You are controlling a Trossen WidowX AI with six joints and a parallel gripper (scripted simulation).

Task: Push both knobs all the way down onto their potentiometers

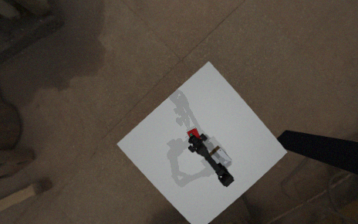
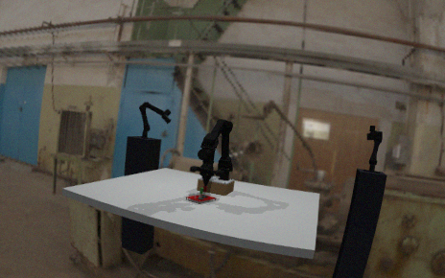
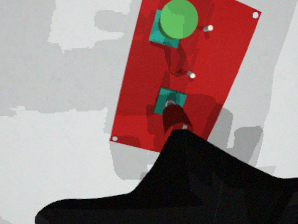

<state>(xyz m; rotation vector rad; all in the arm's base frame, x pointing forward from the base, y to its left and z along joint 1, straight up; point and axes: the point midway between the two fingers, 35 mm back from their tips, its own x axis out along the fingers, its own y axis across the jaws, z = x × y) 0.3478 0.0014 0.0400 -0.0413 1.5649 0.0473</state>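
Right now the red knob is 10 mm below my gripper tip. Also, from my gripper tip: green knob (60 mm ahead, 20 mm below).
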